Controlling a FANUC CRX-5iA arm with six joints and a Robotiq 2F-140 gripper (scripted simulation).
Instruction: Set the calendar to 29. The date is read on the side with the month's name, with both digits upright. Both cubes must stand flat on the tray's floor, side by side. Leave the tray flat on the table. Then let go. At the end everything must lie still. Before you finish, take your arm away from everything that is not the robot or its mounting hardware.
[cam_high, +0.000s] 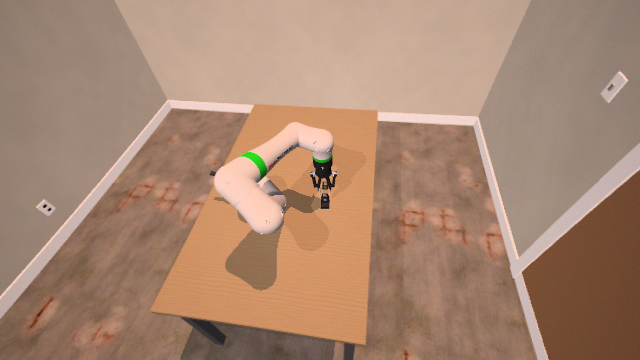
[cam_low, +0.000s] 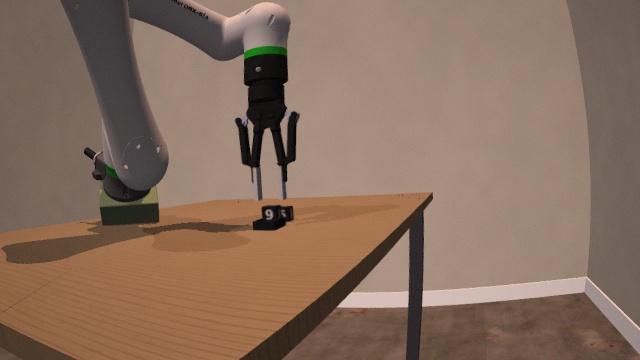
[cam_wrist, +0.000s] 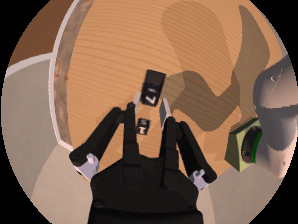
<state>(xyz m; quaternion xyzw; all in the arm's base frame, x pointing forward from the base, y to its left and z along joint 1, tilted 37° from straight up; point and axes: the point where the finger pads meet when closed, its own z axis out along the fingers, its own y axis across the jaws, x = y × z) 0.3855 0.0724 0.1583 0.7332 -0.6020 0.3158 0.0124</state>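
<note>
Now: the black calendar tray 8 cm below my hand and 2 cm to the right of it.
</note>
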